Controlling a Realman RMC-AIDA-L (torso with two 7-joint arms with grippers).
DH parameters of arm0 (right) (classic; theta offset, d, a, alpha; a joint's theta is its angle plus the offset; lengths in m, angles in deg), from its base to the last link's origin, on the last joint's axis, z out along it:
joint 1: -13.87 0.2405 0 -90
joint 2: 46.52 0 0 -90
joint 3: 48.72 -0.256 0 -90
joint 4: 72.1 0 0 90
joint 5: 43.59 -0.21 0 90
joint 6: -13.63 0 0 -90
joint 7: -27.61 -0.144 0 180
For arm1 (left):
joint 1: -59.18 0.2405 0 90
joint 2: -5.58 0 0 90
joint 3: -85.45 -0.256 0 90
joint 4: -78.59 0 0 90
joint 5: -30.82 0.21 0 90
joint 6: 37.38 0 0 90
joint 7: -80.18 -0.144 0 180
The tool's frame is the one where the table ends.
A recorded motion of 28 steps. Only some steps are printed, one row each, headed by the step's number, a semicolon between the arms.
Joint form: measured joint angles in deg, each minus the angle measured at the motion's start. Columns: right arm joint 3, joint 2, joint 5, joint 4, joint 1, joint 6, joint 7; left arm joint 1, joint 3, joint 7, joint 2, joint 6, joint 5, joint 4.
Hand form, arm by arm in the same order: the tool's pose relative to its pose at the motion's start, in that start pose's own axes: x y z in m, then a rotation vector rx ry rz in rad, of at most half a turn. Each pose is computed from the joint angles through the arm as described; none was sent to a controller.
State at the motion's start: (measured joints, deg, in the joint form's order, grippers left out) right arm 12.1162 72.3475 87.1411 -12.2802 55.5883 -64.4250 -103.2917; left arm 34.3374 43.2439 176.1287 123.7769 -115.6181 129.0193 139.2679
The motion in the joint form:
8: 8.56 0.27 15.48 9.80 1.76 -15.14 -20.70; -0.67 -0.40 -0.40 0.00 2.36 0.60 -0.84
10: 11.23 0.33 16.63 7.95 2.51 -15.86 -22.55; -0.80 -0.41 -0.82 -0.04 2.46 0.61 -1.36
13: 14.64 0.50 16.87 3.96 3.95 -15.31 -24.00; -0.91 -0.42 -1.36 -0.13 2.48 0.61 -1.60
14: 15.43 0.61 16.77 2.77 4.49 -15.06 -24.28; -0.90 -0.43 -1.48 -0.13 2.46 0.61 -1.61
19: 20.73 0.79 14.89 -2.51 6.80 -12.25 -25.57; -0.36 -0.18 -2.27 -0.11 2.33 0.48 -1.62
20: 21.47 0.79 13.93 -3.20 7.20 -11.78 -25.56; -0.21 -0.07 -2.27 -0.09 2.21 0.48 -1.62
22: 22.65 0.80 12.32 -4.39 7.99 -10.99 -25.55; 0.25 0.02 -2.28 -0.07 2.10 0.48 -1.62
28: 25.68 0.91 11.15 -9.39 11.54 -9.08 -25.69; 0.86 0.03 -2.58 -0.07 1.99 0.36 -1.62
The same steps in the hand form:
8: 0.0100 0.0266 -0.0091 0.1012 0.3612 0.0870; -0.0012 -0.0043 0.0052 0.0266 -0.0084 0.0039
10: 0.0165 0.0310 -0.0013 0.1045 0.4303 0.0934; -0.0026 -0.0045 0.0061 0.0258 -0.0101 0.0045
13: 0.0243 0.0370 0.0129 0.0948 0.5044 0.0939; -0.0027 -0.0048 0.0064 0.0249 -0.0111 0.0124
14: 0.0256 0.0391 0.0171 0.0896 0.5208 0.0926; -0.0028 -0.0047 0.0064 0.0245 -0.0114 0.0142
19: 0.0306 0.0495 0.0377 0.0716 0.5793 0.0679; -0.0053 -0.0055 0.0028 0.0317 -0.0111 0.0203
20: 0.0300 0.0523 0.0408 0.0597 0.5802 0.0626; -0.0061 -0.0055 0.0017 0.0328 -0.0112 0.0180
22: 0.0284 0.0572 0.0460 0.0400 0.5811 0.0538; -0.0086 -0.0058 -0.0010 0.0374 -0.0137 0.0126
28: 0.0262 0.0639 0.0593 0.0359 0.6246 0.0198; -0.0116 -0.0060 -0.0044 0.0427 -0.0163 0.0109

